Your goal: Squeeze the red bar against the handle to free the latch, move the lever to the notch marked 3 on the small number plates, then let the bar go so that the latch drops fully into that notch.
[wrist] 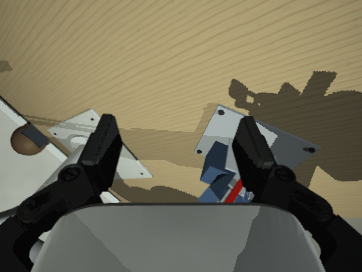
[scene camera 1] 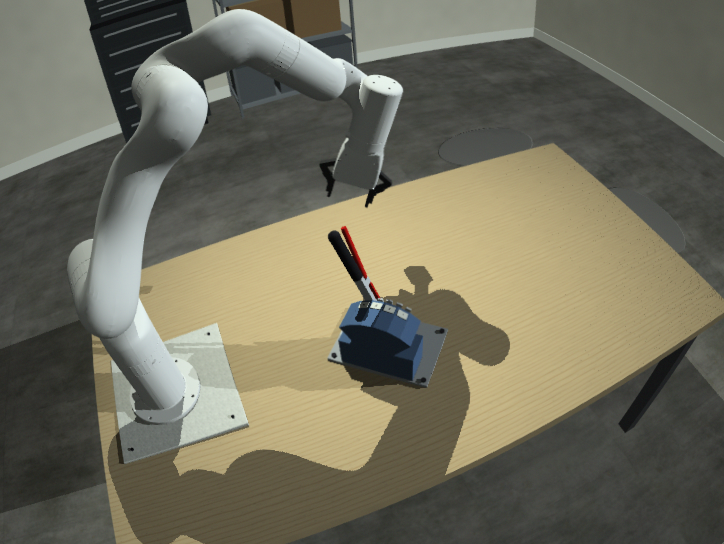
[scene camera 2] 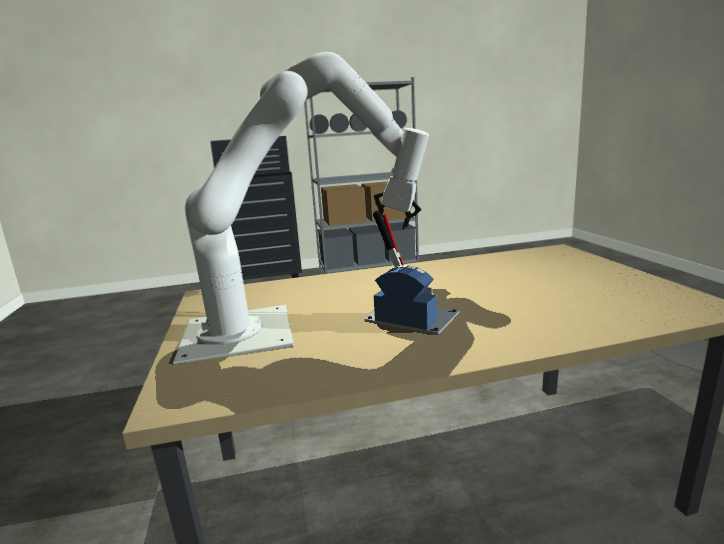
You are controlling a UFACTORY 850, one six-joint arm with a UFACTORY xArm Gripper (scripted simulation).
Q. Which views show my gripper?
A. The wrist view, scene camera 1 and scene camera 2: all of them.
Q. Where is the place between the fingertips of my gripper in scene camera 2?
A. At 391, 224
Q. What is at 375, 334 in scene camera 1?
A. A blue lever housing.
